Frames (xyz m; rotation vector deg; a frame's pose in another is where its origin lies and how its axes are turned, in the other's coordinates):
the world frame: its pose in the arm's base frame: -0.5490 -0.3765 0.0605 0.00 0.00 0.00
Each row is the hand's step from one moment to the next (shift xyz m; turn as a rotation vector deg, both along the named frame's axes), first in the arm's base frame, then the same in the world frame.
Working: the arm's base frame: its pose in the world frame: 0.5490 0.3765 -0.0605 0.00 0.00 0.00

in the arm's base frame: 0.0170 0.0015 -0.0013 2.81 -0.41 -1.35
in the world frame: 0.0170 0.0015 -0.0013 2.81 -0.41 -1.35
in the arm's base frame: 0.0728 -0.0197 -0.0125 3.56 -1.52 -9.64
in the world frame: 0.0728 -0.0197 -0.0125 3.56 -1.52 -9.64
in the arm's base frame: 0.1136 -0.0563 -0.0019 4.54 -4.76 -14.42
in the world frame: 0.1136 -0.0563 -0.0019 4.54 -4.76 -14.42
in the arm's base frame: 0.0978 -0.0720 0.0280 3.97 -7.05 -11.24
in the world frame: 0.0978 -0.0720 0.0280 3.97 -7.05 -11.24
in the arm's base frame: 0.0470 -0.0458 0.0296 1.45 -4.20 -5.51
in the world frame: 0.0470 -0.0458 0.0296 1.45 -4.20 -5.51
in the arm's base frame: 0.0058 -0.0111 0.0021 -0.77 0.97 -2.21
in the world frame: 0.0058 -0.0111 0.0021 -0.77 0.97 -2.21
